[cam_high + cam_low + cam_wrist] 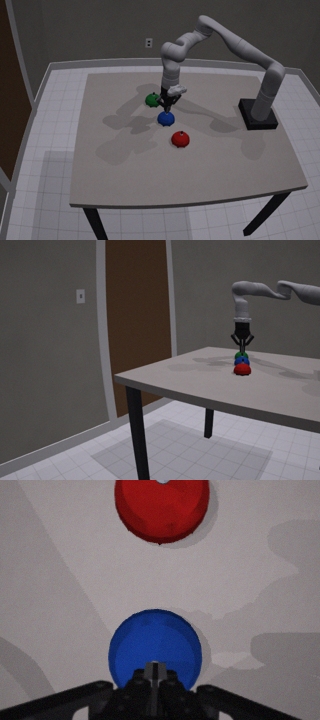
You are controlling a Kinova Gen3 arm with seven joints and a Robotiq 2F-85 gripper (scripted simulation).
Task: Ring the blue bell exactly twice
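The blue bell lies 4 cm below my hand. From my hand the other things lie so: red bell: 8 cm behind, 12 cm to the left, 4 cm below; green bell: 7 cm ahead, 12 cm to the right, 4 cm below.
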